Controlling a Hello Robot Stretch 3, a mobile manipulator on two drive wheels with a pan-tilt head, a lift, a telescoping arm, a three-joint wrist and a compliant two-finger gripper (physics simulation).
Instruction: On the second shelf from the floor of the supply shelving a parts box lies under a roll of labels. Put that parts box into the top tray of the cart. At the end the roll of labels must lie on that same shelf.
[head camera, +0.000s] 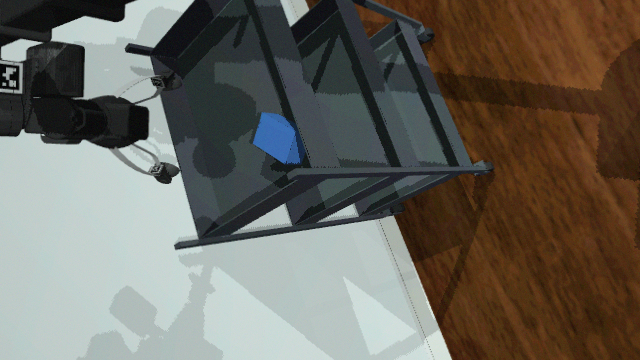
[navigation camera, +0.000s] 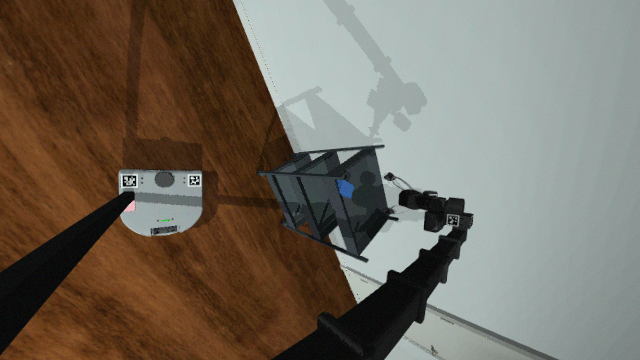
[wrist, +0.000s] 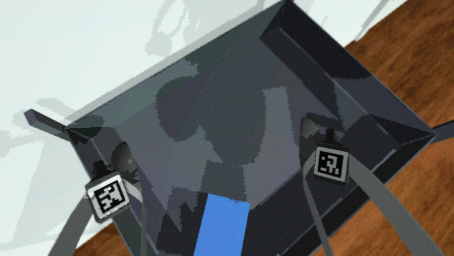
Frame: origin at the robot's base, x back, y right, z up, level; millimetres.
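Seen in the pictures: gripper, between the fingertips: (head camera: 172, 127) (navigation camera: 385, 193); robot's base, origin of its link: (navigation camera: 164, 178).
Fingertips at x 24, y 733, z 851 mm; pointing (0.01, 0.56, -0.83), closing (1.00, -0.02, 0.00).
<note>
Offsets run from my fingertips to a thing's top centre. "*": to the spot under its first point. Level surfaces: height alone.
The blue parts box @[dz -148, dx -10, dy -80 mm] (head camera: 276, 137) (navigation camera: 345, 188) (wrist: 222, 227) is in the top tray @[dz -188 mm] (head camera: 250, 92) (navigation camera: 365, 215) (wrist: 280, 115) of the dark grey cart, close to one side wall; it looks tilted in the head view. My gripper (head camera: 166, 126) (navigation camera: 389, 194) (wrist: 218, 147) is open, its fingertips wide apart with nothing between them. It is apart from the box, near the opposite edge of the tray in the head view. The lower edge of the wrist view cuts off part of the box. The roll of labels and the supply shelving do not show in these views.
The cart's lower trays @[* dz -453, dx +29, dy -42 mm] (head camera: 360, 125) (navigation camera: 317, 200) show below the top one. My arm (navigation camera: 380, 305) reaches past the cart in the navigation view. My round-ended base (navigation camera: 165, 205) stands on the wood floor @[dz -851 mm] (navigation camera: 210, 100). A large pale surface (head camera: 75, 225) (navigation camera: 525, 125) lies beyond the cart.
</note>
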